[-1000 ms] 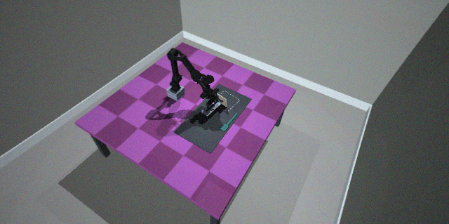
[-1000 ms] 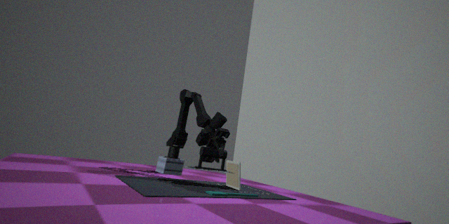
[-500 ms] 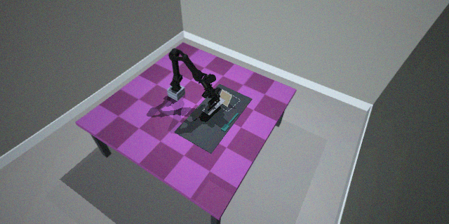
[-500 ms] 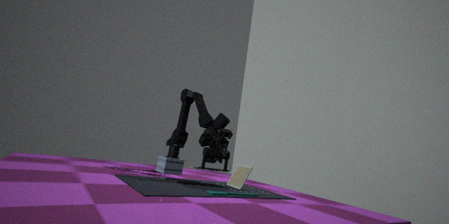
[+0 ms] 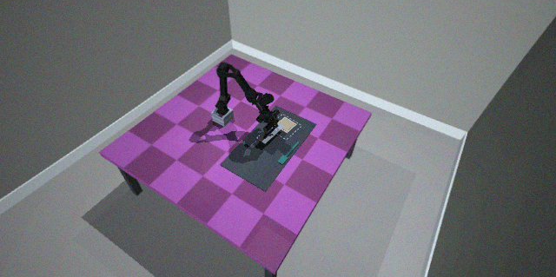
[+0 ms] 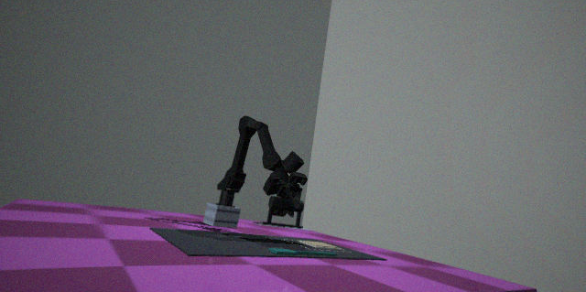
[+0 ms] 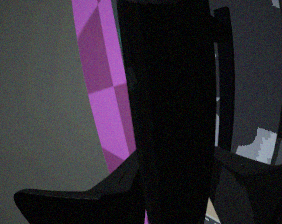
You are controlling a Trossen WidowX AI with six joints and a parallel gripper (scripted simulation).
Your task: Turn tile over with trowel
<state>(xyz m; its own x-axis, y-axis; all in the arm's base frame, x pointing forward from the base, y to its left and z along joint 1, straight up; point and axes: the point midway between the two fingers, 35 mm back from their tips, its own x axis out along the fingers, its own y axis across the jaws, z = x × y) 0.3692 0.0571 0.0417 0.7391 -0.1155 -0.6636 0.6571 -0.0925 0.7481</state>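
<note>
Now: the dark mat 10 mm ahead of my gripper tip, 60 mm to the right of it and 110 mm below it. Also, from my gripper tip: tool-shaped bar (140 mm ahead, 90 mm to the right, 90 mm below); trowel (30 mm behind, 10 mm below); tile (130 mm to the left, 90 mm below).
</note>
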